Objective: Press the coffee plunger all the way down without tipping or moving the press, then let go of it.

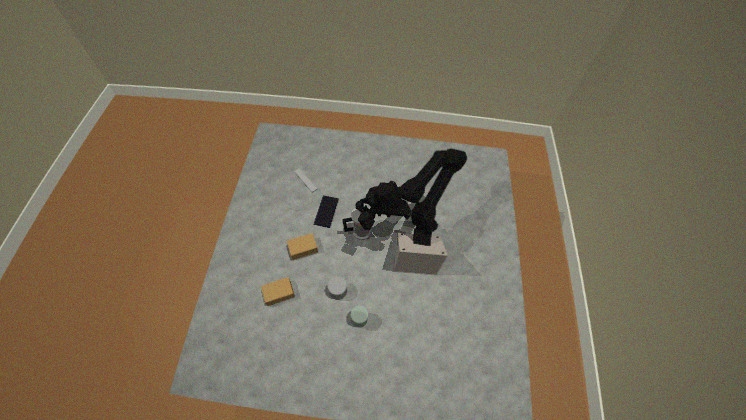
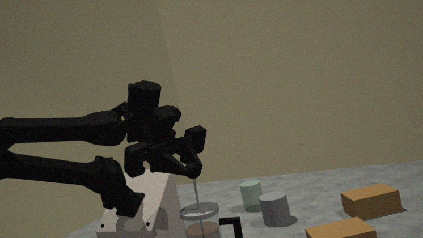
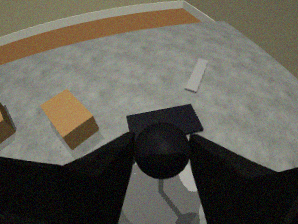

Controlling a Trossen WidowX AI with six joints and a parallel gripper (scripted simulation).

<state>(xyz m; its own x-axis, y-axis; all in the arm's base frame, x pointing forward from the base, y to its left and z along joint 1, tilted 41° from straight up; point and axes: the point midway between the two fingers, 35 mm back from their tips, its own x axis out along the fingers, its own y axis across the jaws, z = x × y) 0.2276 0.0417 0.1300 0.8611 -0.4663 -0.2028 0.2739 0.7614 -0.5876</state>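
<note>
Now: gripper tip 110 mm above the coffee press. From my gripper tip the other things lie so: grey cylinder: 280 mm to the left, 190 mm below, 20 mm ahead; then white strip: 290 mm ahead, 220 mm below, 210 mm to the right.
</note>
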